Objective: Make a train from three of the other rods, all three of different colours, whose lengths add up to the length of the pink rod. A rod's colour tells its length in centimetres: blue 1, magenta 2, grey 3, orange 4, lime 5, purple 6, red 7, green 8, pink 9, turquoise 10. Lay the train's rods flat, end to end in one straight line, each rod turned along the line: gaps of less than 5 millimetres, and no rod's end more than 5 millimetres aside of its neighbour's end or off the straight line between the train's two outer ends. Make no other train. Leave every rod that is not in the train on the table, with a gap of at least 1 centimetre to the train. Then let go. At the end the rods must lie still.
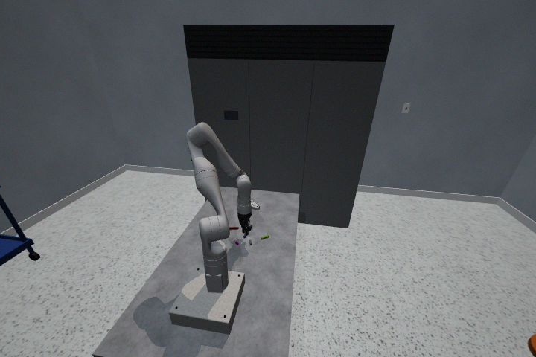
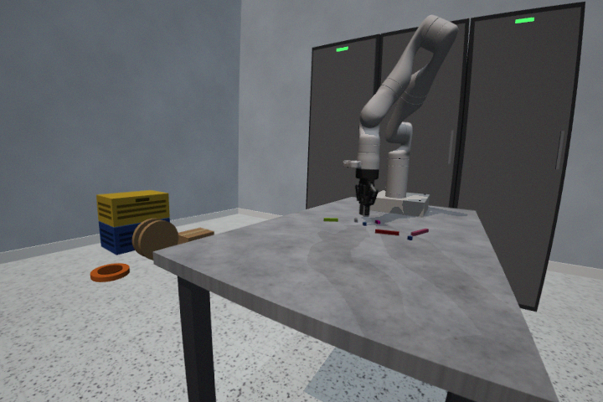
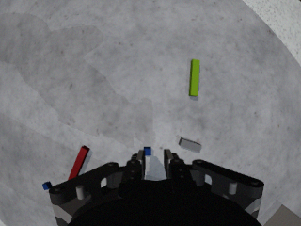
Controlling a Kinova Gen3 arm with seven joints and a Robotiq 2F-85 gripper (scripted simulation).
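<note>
My gripper is now 5 cm above the grey rod, 4 cm past it and 3 cm to the left of it. Round my hand: magenta rod (5 cm below, 5 cm behind, 4 cm to the left); then red rod (9 cm to the left, 8 cm ahead, 5 cm below); then lime rod (11 cm to the right, 5 cm below, 1 cm ahead).
</note>
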